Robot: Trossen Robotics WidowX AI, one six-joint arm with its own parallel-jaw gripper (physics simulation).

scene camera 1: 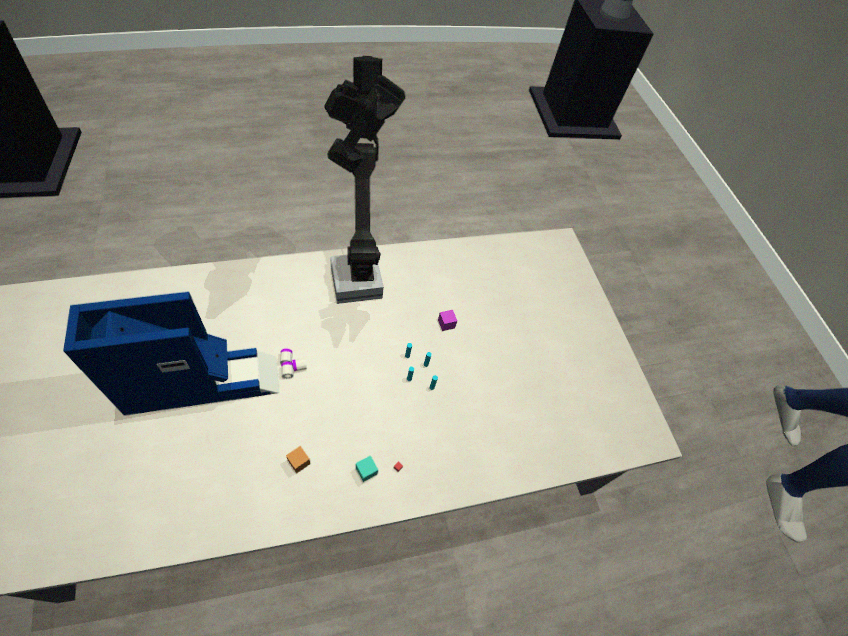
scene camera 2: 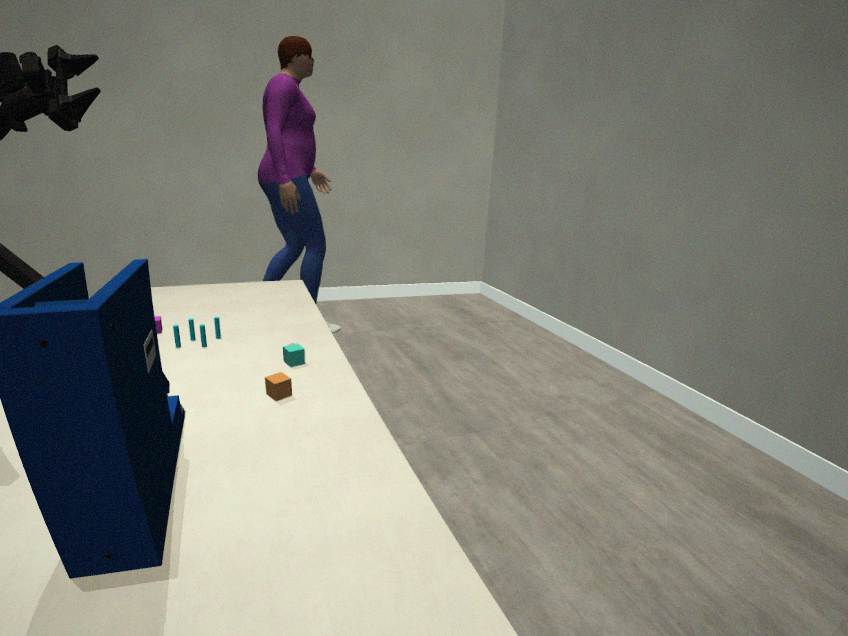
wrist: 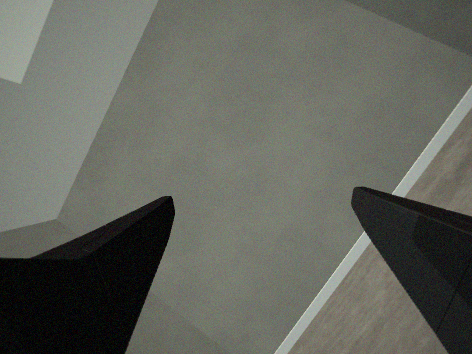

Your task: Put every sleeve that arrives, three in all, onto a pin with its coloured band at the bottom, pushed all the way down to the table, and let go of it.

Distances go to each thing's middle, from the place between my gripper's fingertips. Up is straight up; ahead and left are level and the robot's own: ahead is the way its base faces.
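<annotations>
Relative to the blue dispenser [scene camera 2: 98,438], my hand is far above it, a fair way short of it and far to the left of it.
</annotations>
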